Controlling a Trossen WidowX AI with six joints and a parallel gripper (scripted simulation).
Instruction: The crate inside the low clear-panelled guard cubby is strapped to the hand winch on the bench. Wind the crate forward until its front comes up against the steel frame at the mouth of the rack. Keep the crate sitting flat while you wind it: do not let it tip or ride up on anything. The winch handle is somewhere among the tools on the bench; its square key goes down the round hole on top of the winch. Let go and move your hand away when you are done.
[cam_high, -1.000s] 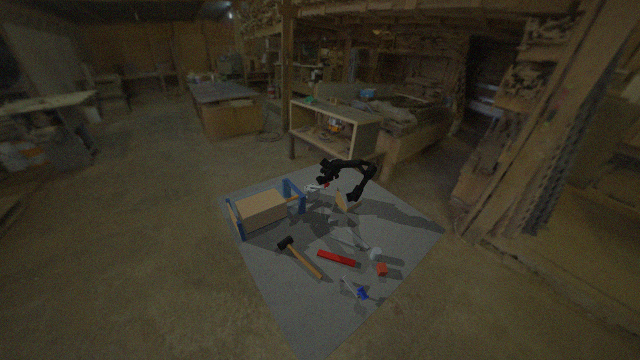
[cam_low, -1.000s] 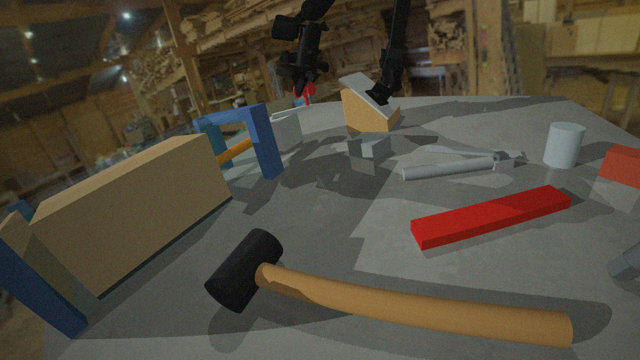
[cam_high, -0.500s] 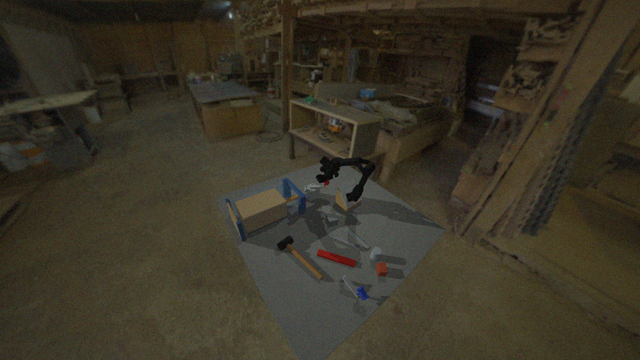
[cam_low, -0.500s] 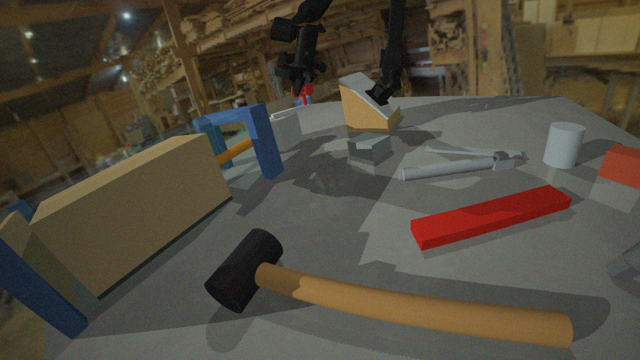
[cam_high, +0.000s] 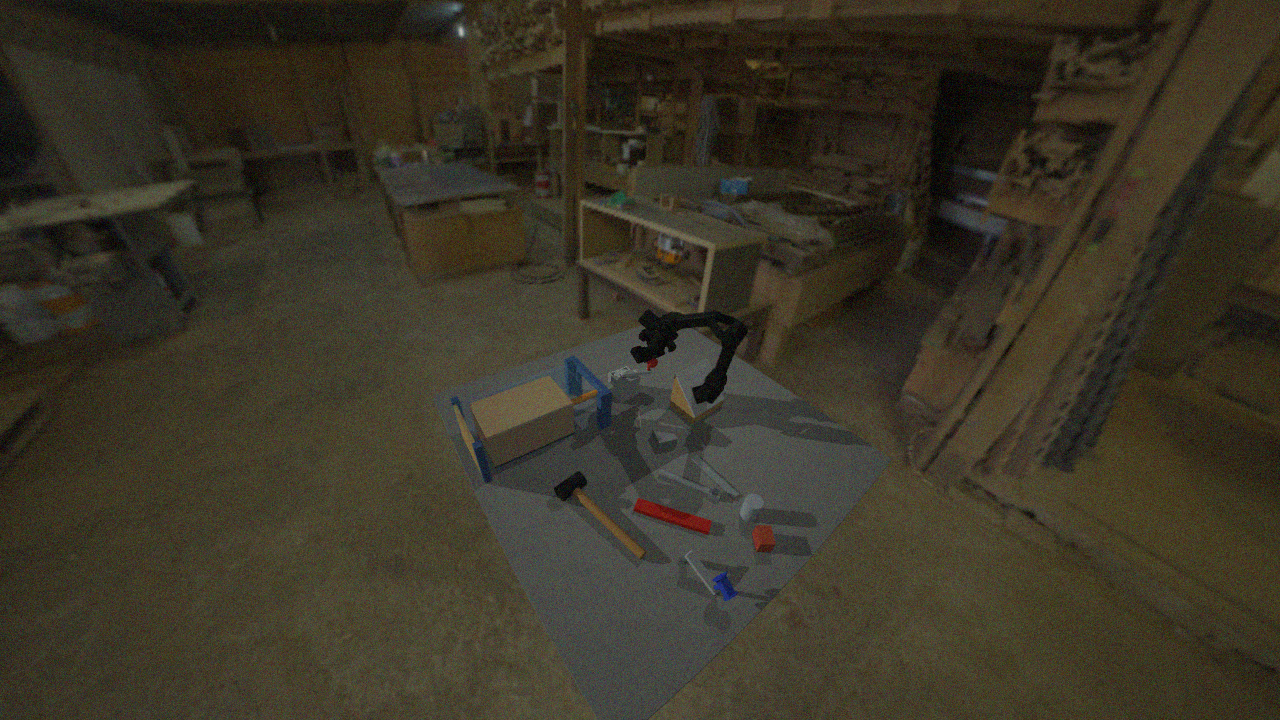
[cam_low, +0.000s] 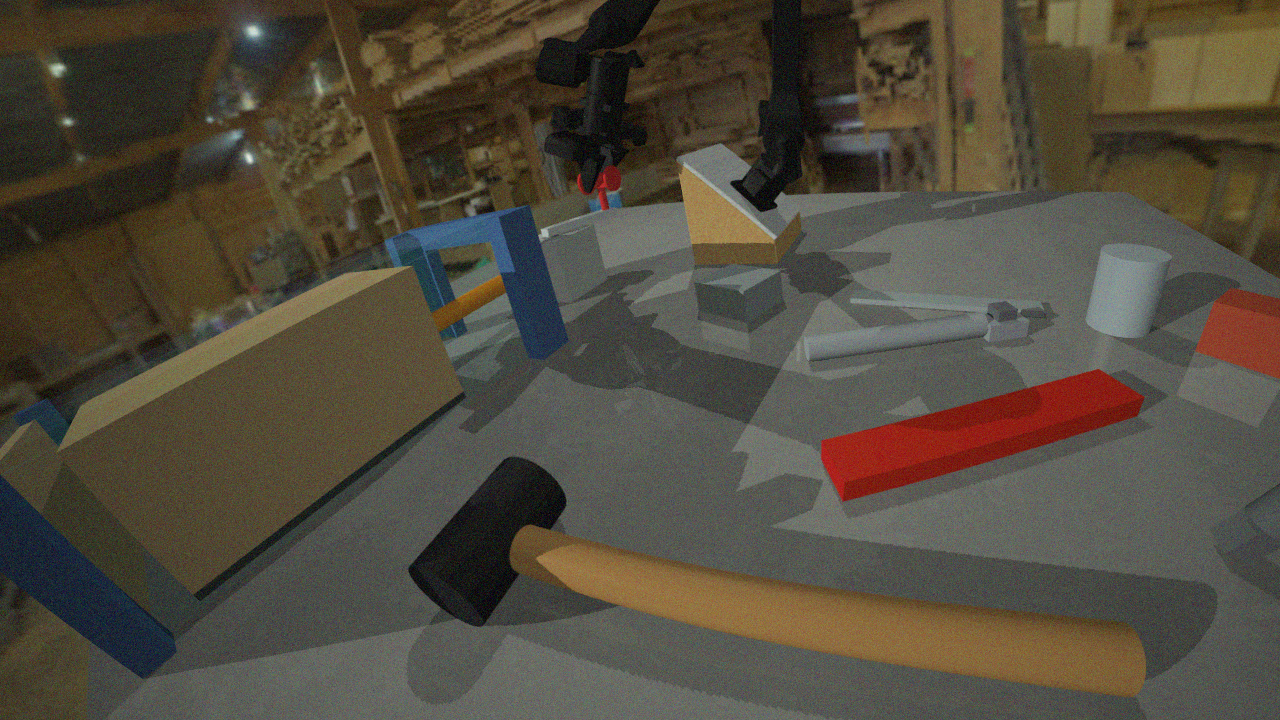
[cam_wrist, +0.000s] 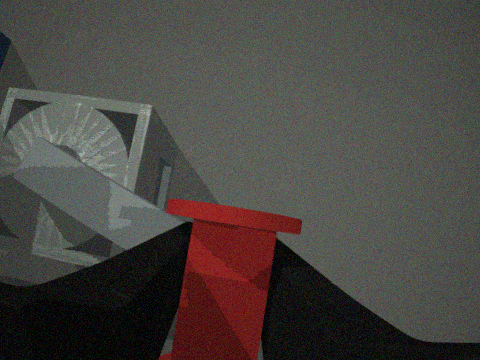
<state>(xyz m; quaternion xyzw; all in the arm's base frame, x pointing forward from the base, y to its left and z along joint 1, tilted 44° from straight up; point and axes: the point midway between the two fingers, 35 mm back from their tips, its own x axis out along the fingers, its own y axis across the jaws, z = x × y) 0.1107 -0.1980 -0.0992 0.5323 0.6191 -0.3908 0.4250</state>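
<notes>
Right now my gripper tip is 40 mm short of the winch handle with red knob, 10 mm to the right of it and 30 mm above it. The rest, counted from my gripper tip: grey block 110 mm ahead, 290 mm to the left, 120 mm below; winch 80 mm ahead, 20 mm to the right, 100 mm below; flat grey strip 50 mm ahead, 510 mm to the left, 130 mm below.
</notes>
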